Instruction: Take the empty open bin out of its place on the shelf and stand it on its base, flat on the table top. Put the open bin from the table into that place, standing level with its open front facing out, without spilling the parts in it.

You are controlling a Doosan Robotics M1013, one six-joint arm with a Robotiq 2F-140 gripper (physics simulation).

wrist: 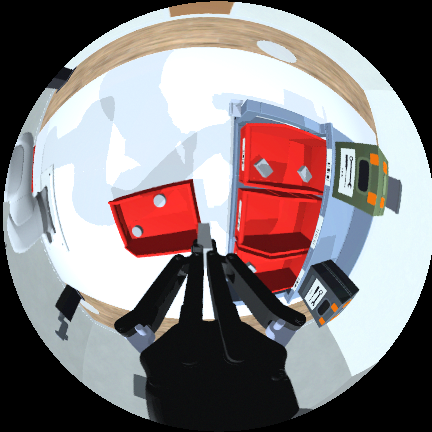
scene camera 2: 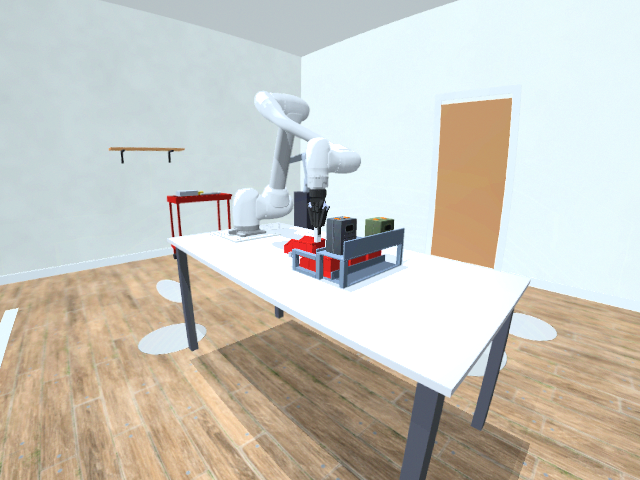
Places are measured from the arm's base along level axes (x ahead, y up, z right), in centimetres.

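Where they show: gripper, fingertip midpoint: (wrist: 203, 230) (scene camera 2: 317, 241); arm's base, link origin: (wrist: 44, 210) (scene camera 2: 247, 233).
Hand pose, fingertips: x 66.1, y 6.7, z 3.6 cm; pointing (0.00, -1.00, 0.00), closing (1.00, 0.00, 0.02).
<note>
Things, the pixels of their top centre, and the offset from my fingertips. "*": a spot on its surface instead. Level surfaces: height alone.
- empty red bin, surface spot: (wrist: 280, 217) * dz +0.9, dx +16.2, dy -6.6 cm
- table bin, surface spot: (scene camera 2: 294, 245) * dz +4.7, dx -10.4, dy -2.8 cm
- dark case, top centre: (wrist: 340, 310) (scene camera 2: 341, 217) dz +11.9, dx +24.1, dy +14.9 cm
- green case, top centre: (wrist: 384, 185) (scene camera 2: 380, 218) dz -11.2, dx +24.8, dy +12.4 cm
- white table, surface height: dy -7.5 cm
The empty red bin (wrist: 280, 217) sits in the middle place of the blue-grey shelf (wrist: 232, 150) (scene camera 2: 374, 244), between two red bins that hold grey parts. The red bin on the table (wrist: 167, 220) stands apart from the shelf, turned slightly, with two round light parts in it; in the scene view part of this table bin (scene camera 2: 294, 245) shows behind the shelf. My gripper (wrist: 203, 230) (scene camera 2: 317, 235) is shut with nothing between its fingers. It points down, above the gap between the table bin and the shelf. Its fingers hide part of the near shelf bin in the wrist view.
A dark case (scene camera 2: 341, 235) (wrist: 327, 292) and a green case (scene camera 2: 379, 225) (wrist: 361, 177) stand at the shelf's far side in the wrist view. The shelf stands on the white table (scene camera 2: 439, 310). A red cart (scene camera 2: 199, 198) stands behind the arm's base.
</note>
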